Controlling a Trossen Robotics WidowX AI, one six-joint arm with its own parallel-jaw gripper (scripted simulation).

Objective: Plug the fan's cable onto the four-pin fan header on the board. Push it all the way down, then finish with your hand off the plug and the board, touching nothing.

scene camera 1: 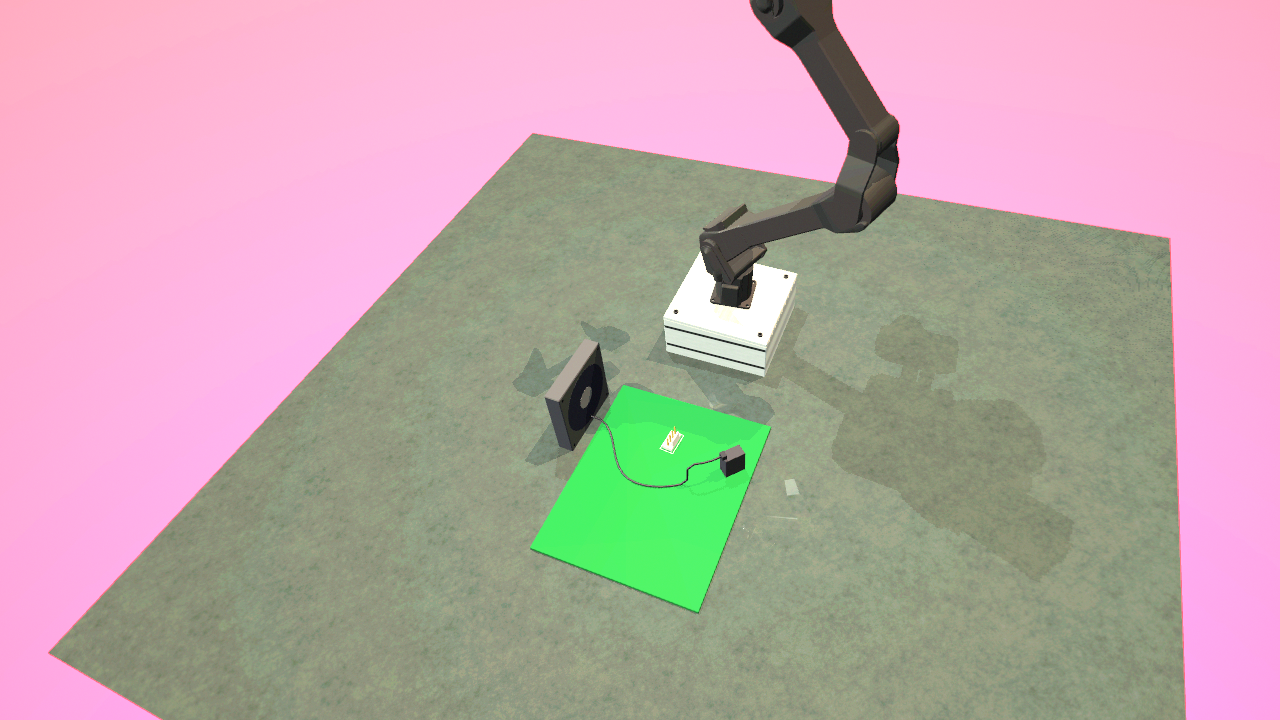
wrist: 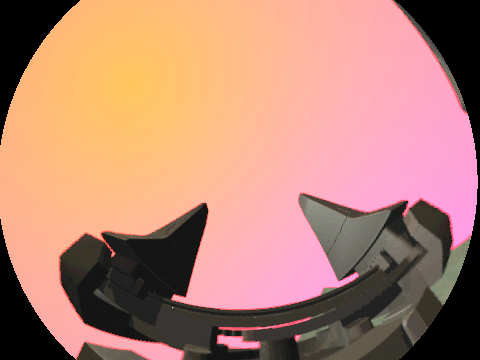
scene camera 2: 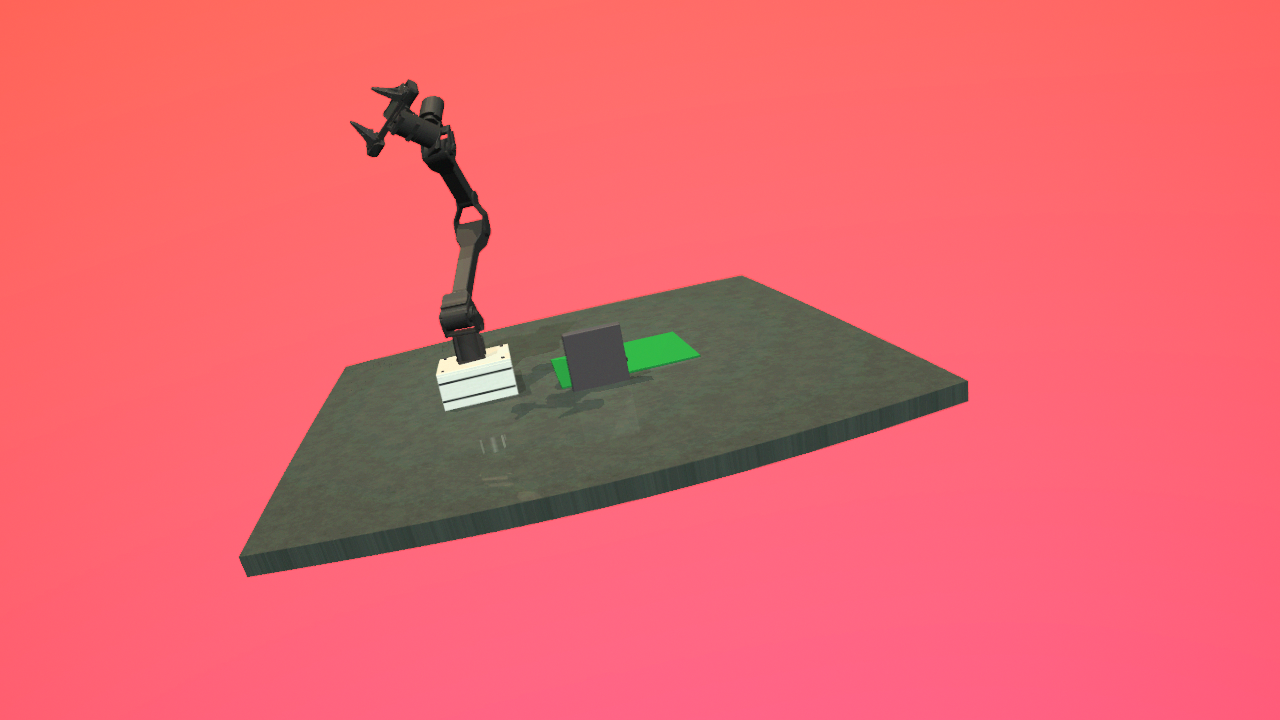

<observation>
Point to a fan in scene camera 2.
595,356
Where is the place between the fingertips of my gripper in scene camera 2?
At 360,105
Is my gripper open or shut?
Open.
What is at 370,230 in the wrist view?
My gripper.
</observation>
